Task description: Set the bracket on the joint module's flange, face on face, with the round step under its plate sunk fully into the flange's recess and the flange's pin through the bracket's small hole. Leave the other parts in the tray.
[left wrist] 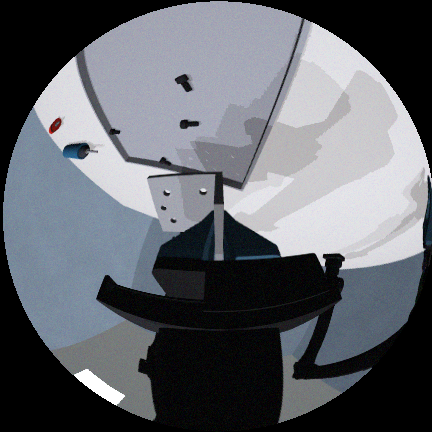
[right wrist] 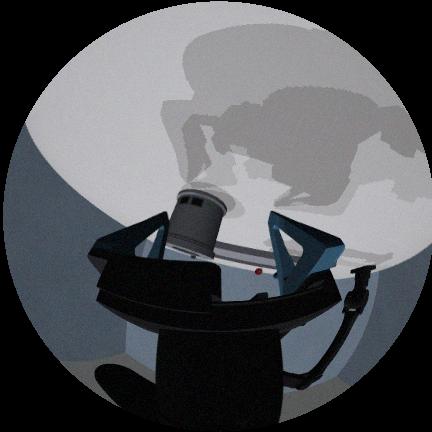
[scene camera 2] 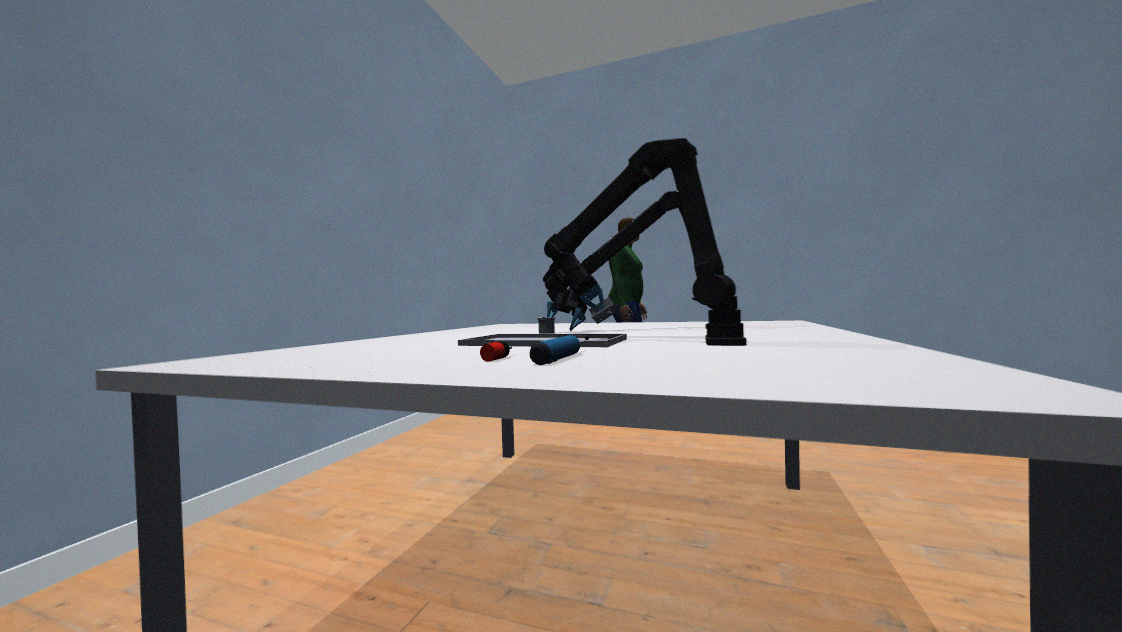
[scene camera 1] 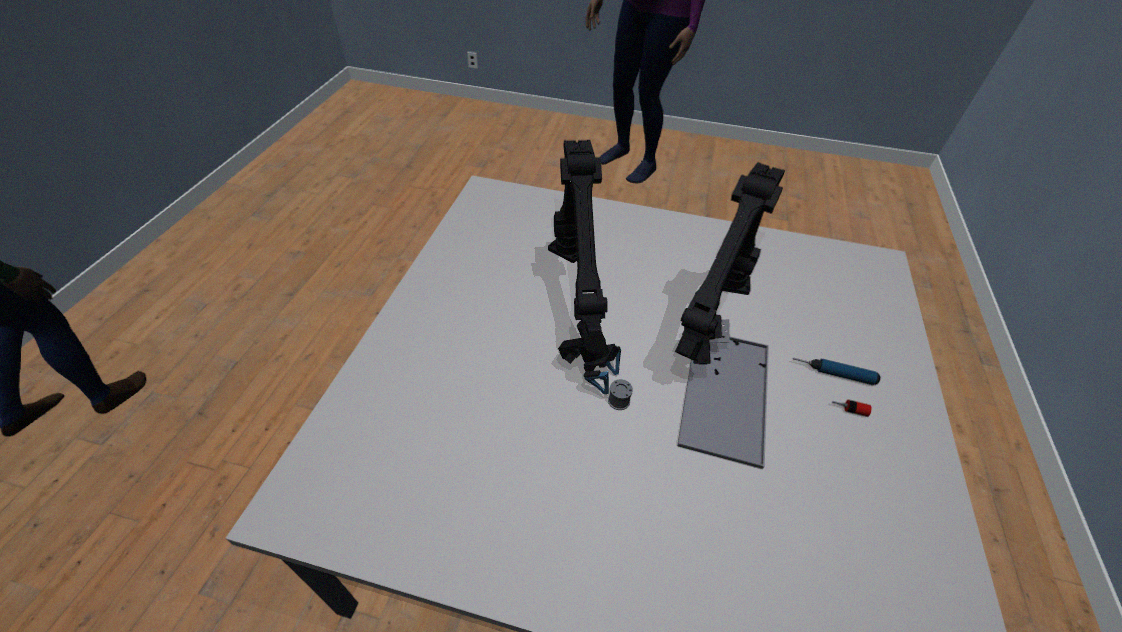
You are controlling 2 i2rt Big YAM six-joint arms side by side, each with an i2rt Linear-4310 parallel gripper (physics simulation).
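Frame: origin at the left arm's base, x back, y right, z up, level; metres.
Where they show: left gripper, between the fingertips: (left wrist: 218, 215) (scene camera 2: 604, 311); right gripper, between the fingertips: (right wrist: 218, 216) (scene camera 2: 558, 326) (scene camera 1: 611, 384); left arm's base, origin of its link: (right wrist: 362, 267) (scene camera 2: 724, 343) (scene camera 1: 731, 283); right arm's base, origin of its link: (left wrist: 334, 255) (scene camera 1: 567, 250).
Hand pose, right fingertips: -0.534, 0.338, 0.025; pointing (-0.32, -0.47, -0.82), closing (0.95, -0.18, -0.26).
Observation:
Things, the pixels of their centre, and the offset from my right fingertips, as dx, dy, dz.
- joint module, middle of its body: (right wrist: 192, 227) (scene camera 1: 620, 394) (scene camera 2: 546, 325) -0.034, -0.029, +0.007
- grey L-shaped bracket, middle of its body: (left wrist: 183, 217) (scene camera 2: 601, 308) (scene camera 1: 716, 330) +0.218, -0.274, +0.067
- grey tray, middle of its body: (scene camera 2: 544, 339) (scene camera 1: 726, 392) (right wrist: 259, 260) +0.063, -0.324, -0.017
- blue screwdriver, middle of its body: (scene camera 2: 563, 347) (left wrist: 77, 150) (scene camera 1: 834, 368) +0.216, -0.634, -0.005
- red screwdriver, middle of its body: (scene camera 2: 500, 350) (scene camera 1: 850, 406) +0.090, -0.662, -0.008
The joint module (scene camera 1: 620, 393) (scene camera 2: 546, 325) (right wrist: 197, 222), a dark grey cylinder, stands upright on the table, flange up. In the right wrist view its flange shows edge-on; its recess is hidden there. My right gripper (scene camera 1: 612, 380) (scene camera 2: 562, 322) (right wrist: 218, 216) is open beside the module, which shows close to the picture-left finger in the right wrist view. My left gripper (scene camera 2: 595, 301) (left wrist: 218, 215) is shut on one plate of the grey L-shaped bracket (scene camera 1: 721, 334) (scene camera 2: 603, 311) (left wrist: 182, 202), held above the tray's back end. The bracket's other plate shows several holes; its round step is not visible.
The grey tray (scene camera 1: 734, 416) (scene camera 2: 541, 343) (left wrist: 200, 40) holds several dark screws (scene camera 1: 717, 359) (left wrist: 189, 124). A blue screwdriver (scene camera 1: 850, 371) (scene camera 2: 555, 349) (left wrist: 76, 151) and a red screwdriver (scene camera 1: 858, 407) (scene camera 2: 493, 351) (left wrist: 55, 125) lie right of the tray in scene camera 1.

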